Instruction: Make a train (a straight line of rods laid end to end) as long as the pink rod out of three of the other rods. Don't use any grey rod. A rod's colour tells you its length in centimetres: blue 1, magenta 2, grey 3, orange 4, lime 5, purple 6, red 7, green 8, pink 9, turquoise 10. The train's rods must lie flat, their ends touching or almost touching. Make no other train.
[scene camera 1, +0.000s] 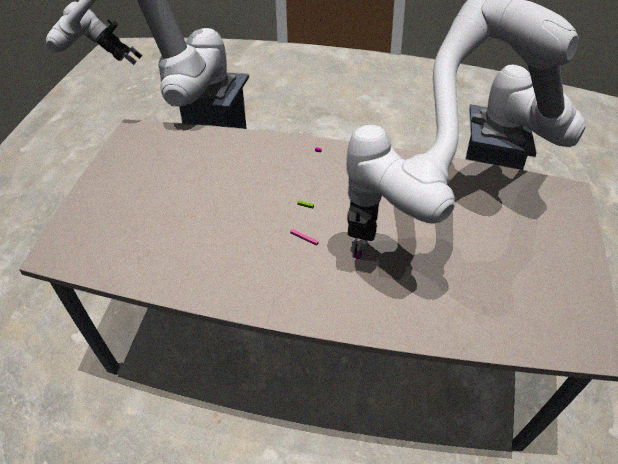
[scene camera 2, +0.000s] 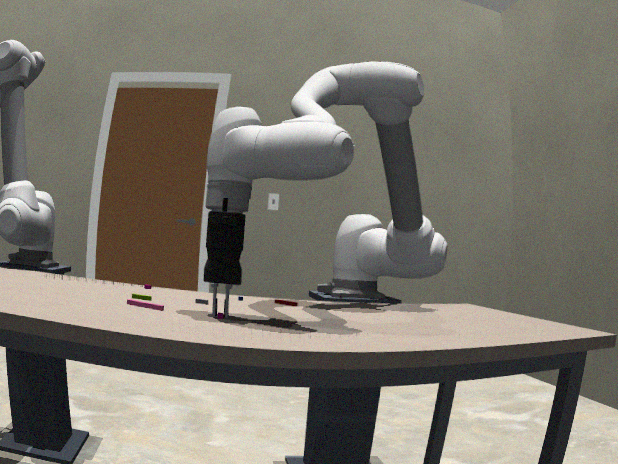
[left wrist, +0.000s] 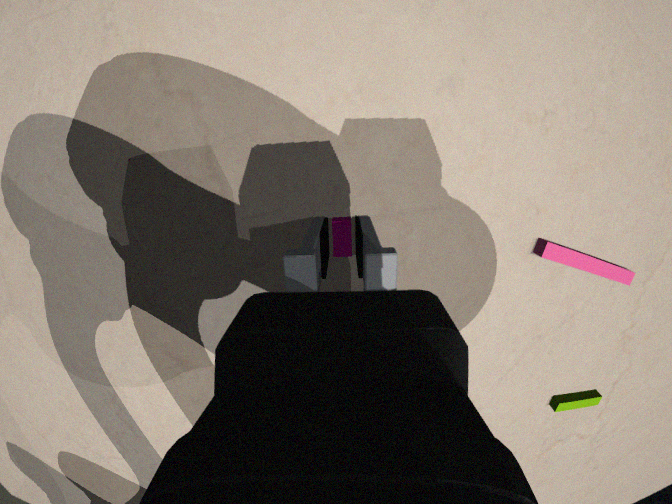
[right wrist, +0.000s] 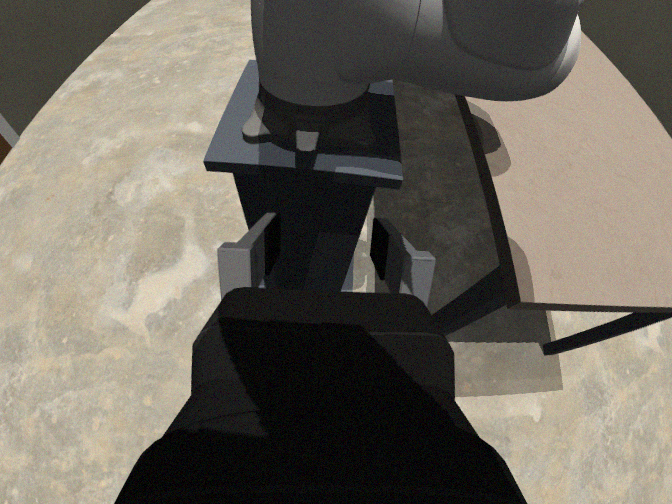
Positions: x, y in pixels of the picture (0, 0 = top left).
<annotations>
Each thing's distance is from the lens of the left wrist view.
my left gripper (left wrist: 342, 236): 0.17 m
pink rod (left wrist: 546, 249): 0.20 m
</annotations>
